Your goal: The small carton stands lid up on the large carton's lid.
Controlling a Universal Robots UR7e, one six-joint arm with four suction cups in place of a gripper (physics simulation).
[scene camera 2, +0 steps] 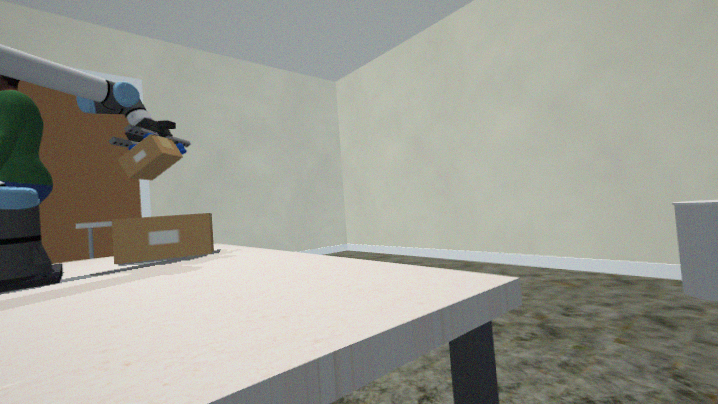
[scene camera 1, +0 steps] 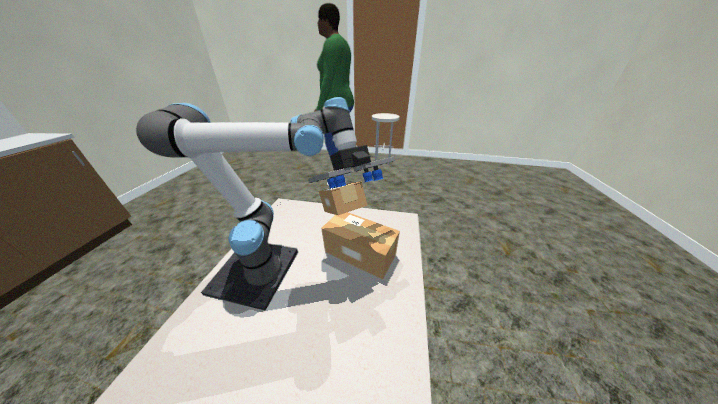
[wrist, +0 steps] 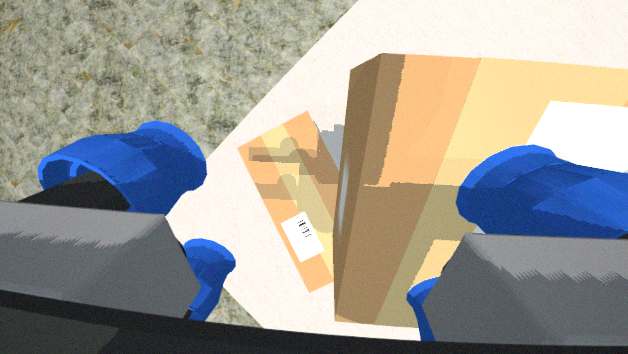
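Where they show: hand at its tool point: [wrist: 316, 225]; arm's base at its link origin: [scene camera 2: 10, 275] [scene camera 1: 263, 269].
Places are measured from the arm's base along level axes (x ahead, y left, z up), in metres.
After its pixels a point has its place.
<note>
The small carton [scene camera 1: 343, 200] {x 0.363, y 0.027, z 0.376 m} [scene camera 2: 152, 159] {x 0.330, y 0.025, z 0.324 m} [wrist: 440, 120] {x 0.383, y 0.086, z 0.403 m}, brown with a pale label, hangs tilted in the air from the suction gripper [scene camera 1: 354, 176] {x 0.384, y 0.144, z 0.363 m} [scene camera 2: 154, 132]. In the wrist view, the right-hand blue cups [wrist: 535, 195] are at its lid and the left-hand cups [wrist: 150, 170] are off it. The large carton [scene camera 1: 369, 258] {x 0.445, y 0.069, z 0.074 m} [scene camera 2: 130, 243] {x 0.270, y 0.136, z 0.044 m} [wrist: 312, 195] {x 0.394, y 0.156, z 0.132 m} stands lid up on the table, with a white barcode label on its lid. The small carton is above it, with a gap in scene camera 2. In the wrist view the small carton hides part of the large one.
The pale table [scene camera 1: 386, 371] {x 0.535, y -0.264, z -0.022 m} [scene camera 2: 301, 306] {x 0.326, y -0.879, z -0.022 m} carries the arm's black base plate [scene camera 1: 225, 286] {x -0.115, y -0.102, z -0.004 m} left of the large carton. A person in green [scene camera 1: 335, 65] [scene camera 2: 20, 135] and a stool [scene camera 1: 385, 117] [scene camera 2: 93, 225] are behind the table. A brown cabinet [scene camera 1: 60, 200] stands at the left.
</note>
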